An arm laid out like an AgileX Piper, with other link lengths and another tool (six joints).
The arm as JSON. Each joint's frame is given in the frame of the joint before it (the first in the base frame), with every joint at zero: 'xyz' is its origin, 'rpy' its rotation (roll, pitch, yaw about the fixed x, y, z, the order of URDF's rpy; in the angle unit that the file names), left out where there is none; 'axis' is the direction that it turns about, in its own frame. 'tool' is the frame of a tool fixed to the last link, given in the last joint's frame.
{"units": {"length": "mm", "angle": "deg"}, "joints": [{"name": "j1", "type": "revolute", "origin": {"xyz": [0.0, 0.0, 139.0], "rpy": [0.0, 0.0, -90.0]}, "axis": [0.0, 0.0, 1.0]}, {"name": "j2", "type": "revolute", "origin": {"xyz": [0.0, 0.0, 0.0], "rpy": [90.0, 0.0, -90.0]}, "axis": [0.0, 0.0, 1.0]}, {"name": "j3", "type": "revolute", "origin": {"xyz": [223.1, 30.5, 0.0], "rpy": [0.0, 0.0, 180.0]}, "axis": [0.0, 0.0, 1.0]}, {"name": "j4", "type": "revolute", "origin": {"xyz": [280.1, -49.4, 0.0], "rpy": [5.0, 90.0, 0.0]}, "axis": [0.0, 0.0, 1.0]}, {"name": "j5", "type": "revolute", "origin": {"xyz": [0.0, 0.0, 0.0], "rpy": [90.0, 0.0, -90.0]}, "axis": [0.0, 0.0, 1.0]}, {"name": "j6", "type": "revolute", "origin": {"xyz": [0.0, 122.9, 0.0], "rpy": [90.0, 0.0, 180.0]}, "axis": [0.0, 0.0, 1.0]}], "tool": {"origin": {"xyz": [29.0, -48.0, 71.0], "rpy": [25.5, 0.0, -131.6]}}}
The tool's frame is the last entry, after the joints.
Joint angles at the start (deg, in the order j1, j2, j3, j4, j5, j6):
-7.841, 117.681, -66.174, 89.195, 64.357, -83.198
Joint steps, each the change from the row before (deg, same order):
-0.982, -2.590, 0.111, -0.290, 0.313, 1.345
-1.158, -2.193, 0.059, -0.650, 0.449, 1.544
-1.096, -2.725, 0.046, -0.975, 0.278, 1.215
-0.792, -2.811, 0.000, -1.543, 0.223, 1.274
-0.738, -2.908, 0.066, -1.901, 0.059, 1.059
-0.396, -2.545, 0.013, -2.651, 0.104, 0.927
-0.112, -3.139, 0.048, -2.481, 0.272, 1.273
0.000, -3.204, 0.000, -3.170, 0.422, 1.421
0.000, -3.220, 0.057, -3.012, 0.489, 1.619
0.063, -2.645, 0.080, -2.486, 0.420, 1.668
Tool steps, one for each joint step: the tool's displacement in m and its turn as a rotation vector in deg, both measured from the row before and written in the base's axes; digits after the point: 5 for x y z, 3 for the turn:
0.00377, -0.00671, 0.01754, 0.224, -1.306, -0.981
0.00172, -0.00767, 0.01445, 0.164, -0.762, -0.858
0.00166, -0.00803, 0.01722, -0.484, -1.502, -0.614
-0.00027, -0.00618, 0.01656, -1.021, -1.466, -0.050
-0.00140, -0.00645, 0.01564, -1.586, -1.575, 0.078
-0.00353, -0.00448, 0.01152, -2.247, -1.212, 0.811
-0.00451, -0.00200, 0.01557, -2.061, -1.471, 0.910
-0.00643, -0.00181, 0.01432, -2.633, -1.277, 1.261
-0.00721, -0.00184, 0.01391, -2.463, -1.067, 0.989
-0.00676, -0.00128, 0.01068, -1.933, -0.551, 0.611

